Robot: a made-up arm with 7 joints.
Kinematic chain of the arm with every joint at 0, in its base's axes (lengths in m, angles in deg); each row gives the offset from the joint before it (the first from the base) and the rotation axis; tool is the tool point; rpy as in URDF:
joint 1: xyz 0.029 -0.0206 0.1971 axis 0 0.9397 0.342
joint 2: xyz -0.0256 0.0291 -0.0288 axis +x
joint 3: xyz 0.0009 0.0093 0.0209 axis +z
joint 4: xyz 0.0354 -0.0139 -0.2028 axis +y
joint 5: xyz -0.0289 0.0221 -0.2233 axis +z
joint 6: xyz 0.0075 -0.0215 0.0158 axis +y
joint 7: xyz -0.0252 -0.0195 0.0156 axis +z
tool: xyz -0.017 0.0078 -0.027 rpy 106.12 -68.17 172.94
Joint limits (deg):
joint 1: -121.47..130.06
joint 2: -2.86..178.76
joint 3: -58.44..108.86
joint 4: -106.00..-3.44
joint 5: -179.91..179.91
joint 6: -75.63..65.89
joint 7: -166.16..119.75
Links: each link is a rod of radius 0.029 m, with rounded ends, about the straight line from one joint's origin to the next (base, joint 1, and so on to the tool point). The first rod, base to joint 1, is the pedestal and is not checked.
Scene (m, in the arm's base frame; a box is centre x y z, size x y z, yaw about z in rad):
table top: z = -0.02
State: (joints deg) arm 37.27 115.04 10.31 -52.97 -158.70 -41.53 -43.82
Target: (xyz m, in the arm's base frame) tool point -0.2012 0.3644 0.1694
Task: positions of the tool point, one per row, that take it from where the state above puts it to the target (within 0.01 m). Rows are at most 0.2 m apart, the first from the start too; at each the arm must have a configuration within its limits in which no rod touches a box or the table.
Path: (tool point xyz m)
1: 0.0987 0.3956 0.1948
2: -0.0497 0.4077 0.1554
3: -0.2012 0.3644 0.1694

